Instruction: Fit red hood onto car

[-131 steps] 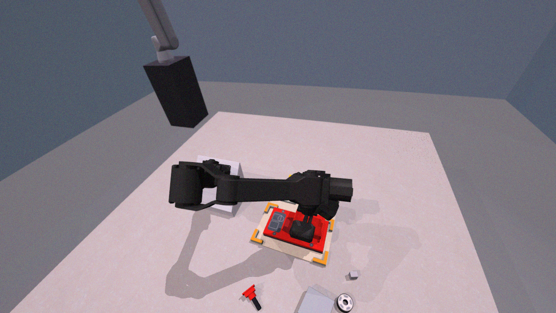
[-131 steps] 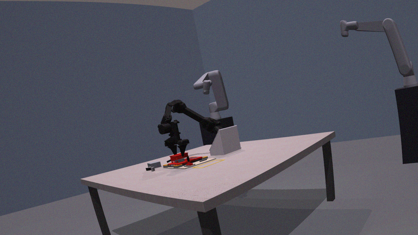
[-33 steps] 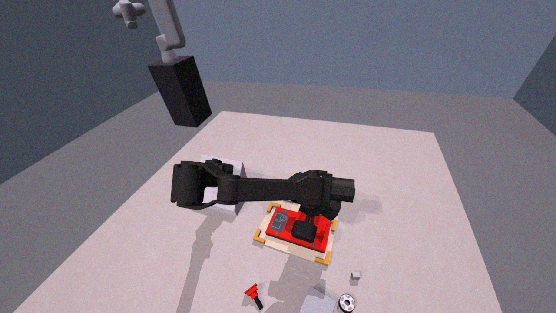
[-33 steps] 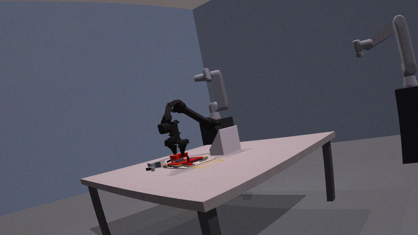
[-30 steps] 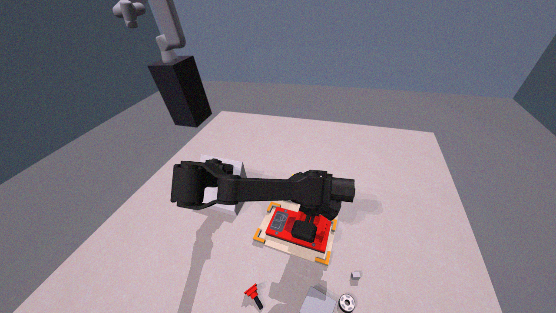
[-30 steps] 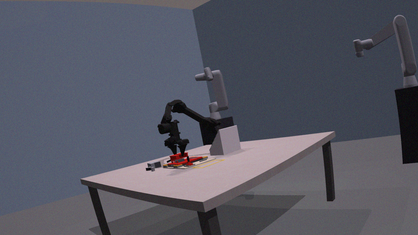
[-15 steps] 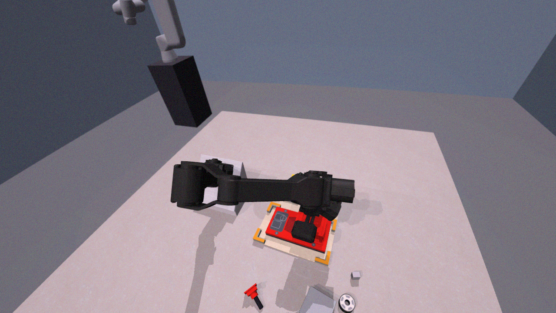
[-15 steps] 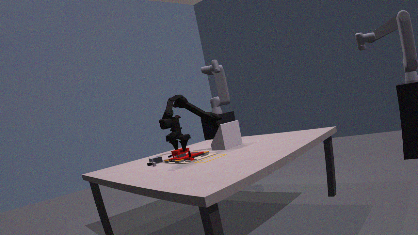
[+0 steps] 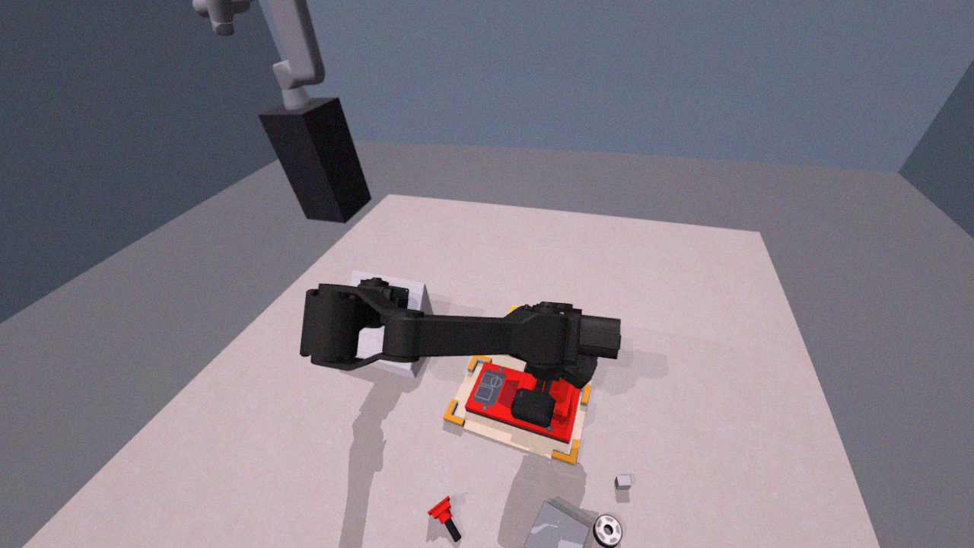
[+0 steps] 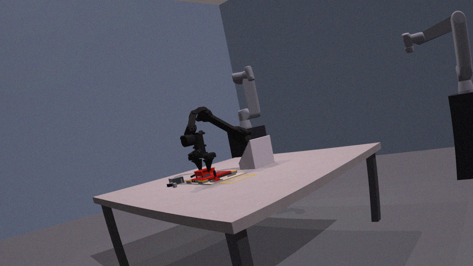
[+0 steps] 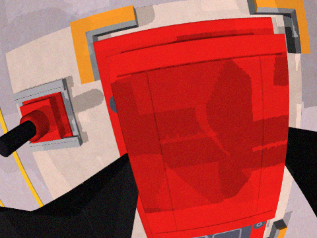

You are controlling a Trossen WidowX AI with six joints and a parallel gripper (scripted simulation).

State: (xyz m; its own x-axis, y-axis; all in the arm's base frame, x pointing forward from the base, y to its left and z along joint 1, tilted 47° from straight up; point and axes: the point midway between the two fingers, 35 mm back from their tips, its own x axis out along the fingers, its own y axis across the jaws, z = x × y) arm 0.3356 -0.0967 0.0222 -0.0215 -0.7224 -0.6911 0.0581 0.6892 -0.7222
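Right now the white engine block is 30 mm below my gripper tip. The rest, counted from my gripper tip: hood: right at my gripper tip.
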